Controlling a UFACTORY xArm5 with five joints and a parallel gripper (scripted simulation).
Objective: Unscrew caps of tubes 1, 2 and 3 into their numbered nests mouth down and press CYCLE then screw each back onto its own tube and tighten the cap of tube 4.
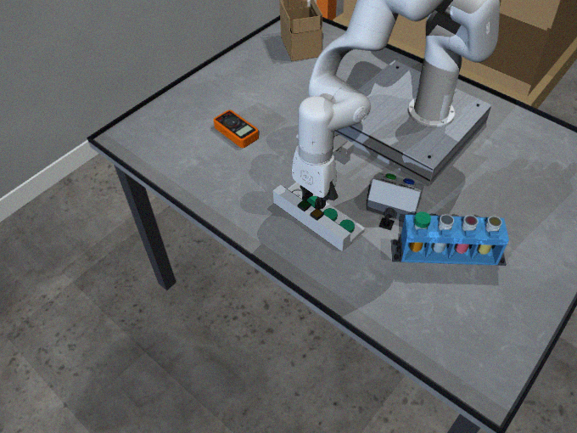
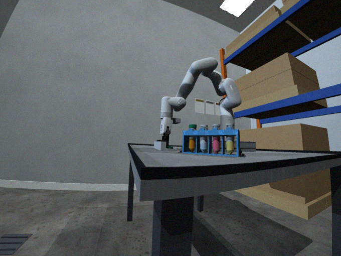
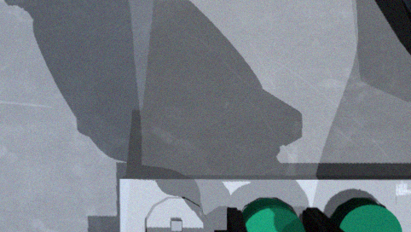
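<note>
Right now my hand is 160 mm to the right of the blue key, 160 mm past it and 30 mm below it. Round my hand: green key 150 mm behind, 120 mm to the left, 30 mm above; then key housing 140 mm to the left, 140 mm behind, 20 mm above; then threaded neck 300 mm to the left, 80 mm above, 70 mm behind.
</note>
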